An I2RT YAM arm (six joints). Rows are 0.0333 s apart.
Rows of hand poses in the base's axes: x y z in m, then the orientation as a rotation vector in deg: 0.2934 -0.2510 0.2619 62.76 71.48 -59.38; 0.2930 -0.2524 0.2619 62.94 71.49 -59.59; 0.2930 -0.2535 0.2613 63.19 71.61 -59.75; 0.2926 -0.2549 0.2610 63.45 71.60 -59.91; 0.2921 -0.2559 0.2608 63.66 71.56 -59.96; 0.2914 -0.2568 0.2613 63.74 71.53 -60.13; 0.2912 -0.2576 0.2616 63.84 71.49 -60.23; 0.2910 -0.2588 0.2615 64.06 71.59 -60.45; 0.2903 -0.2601 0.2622 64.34 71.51 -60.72; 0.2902 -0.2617 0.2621 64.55 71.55 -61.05; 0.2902 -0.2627 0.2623 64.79 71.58 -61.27; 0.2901 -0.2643 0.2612 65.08 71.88 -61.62; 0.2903 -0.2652 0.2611 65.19 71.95 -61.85; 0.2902 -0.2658 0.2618 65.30 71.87 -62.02; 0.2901 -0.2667 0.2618 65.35 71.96 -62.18; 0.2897 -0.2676 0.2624 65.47 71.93 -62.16; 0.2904 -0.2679 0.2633 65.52 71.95 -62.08; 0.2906 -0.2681 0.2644 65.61 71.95 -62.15; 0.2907 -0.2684 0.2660 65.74 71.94 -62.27; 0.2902 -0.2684 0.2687 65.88 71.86 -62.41; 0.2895 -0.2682 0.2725 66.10 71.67 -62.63; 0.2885 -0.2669 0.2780 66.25 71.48 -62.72; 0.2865 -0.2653 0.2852 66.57 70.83 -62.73; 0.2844 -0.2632 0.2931 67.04 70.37 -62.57
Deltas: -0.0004 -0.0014 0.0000 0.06 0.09 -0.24; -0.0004 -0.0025 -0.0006 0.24 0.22 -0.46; -0.0008 -0.0039 -0.0009 0.35 0.26 -0.72; -0.0013 -0.0049 -0.0011 0.45 0.22 -0.89; -0.0020 -0.0058 -0.0006 0.44 0.28 -1.05; -0.0022 -0.0066 -0.0003 0.45 0.30 -1.18; -0.0024 -0.0078 -0.0004 0.58 0.45 -1.42; -0.0031 -0.0091 0.0003 0.64 0.50 -1.78; -0.0032 -0.0107 0.0002 0.70 0.68 -2.10; -0.0032 -0.0117 0.0004 0.81 0.78 -2.37; -0.0033 -0.0133 -0.0007 1.06 1.14 -2.70; -0.0031 -0.0142 -0.0008 1.10 1.30 -2.89; -0.0032 -0.0148 -0.0001 1.08 1.32 -3.08; -0.0033 -0.0157 -0.0001 1.12 1.46 -3.19; -0.0037 -0.0166 0.0005 1.18 1.41 -3.26; -0.0030 -0.0169 0.0014 1.25 1.37 -3.23; -0.0028 -0.0171 0.0025 1.29 1.39 -3.33; -0.0027 -0.0174 0.0041 1.33 1.43 -3.49; -0.0032 -0.0174 0.0068 1.33 1.44 -3.67; -0.0039 -0.0172 0.0106 1.31 1.39 -3.98; -0.0049 -0.0159 0.0161 1.27 1.29 -4.17; -0.0069 -0.0143 0.0233 1.12 0.80 -4.51; -0.0090 -0.0122 0.0312 1.21 0.32 -4.80
